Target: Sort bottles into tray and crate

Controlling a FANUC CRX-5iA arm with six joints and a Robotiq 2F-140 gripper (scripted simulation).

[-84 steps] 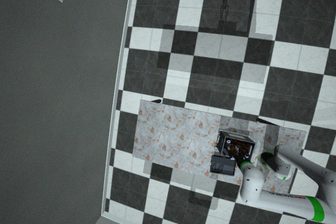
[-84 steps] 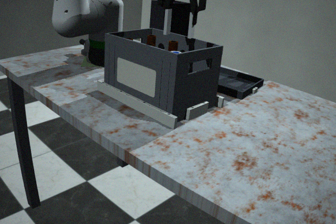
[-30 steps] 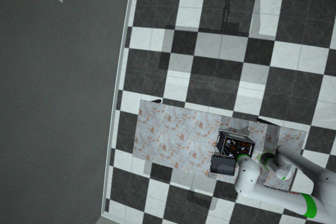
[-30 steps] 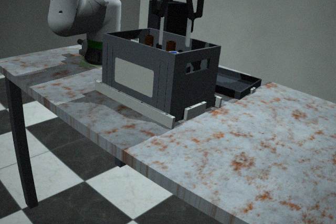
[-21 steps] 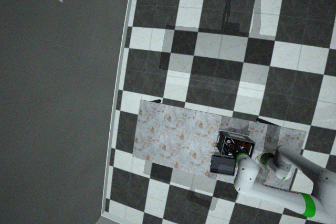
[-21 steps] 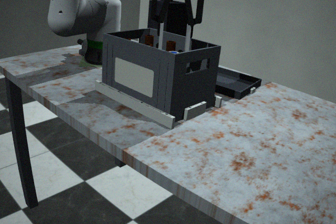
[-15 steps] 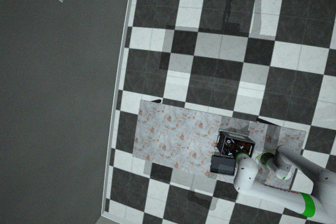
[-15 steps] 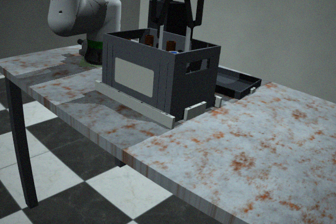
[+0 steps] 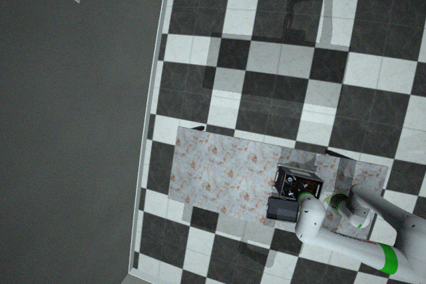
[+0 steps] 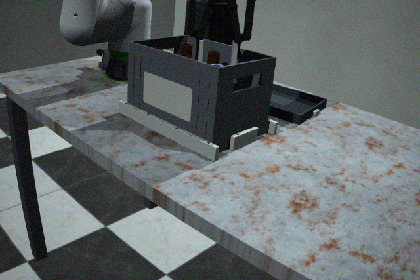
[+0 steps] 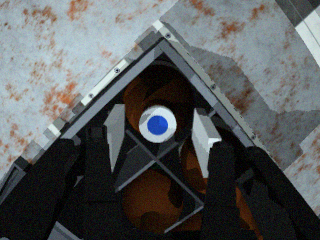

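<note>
Now: hand 90 mm above the capped bottle. Also, from my hand: dark tray: 90 mm behind, 320 mm to the left, 160 mm below; then dark grey crate: 90 mm behind, 30 mm to the left, 90 mm below.
</note>
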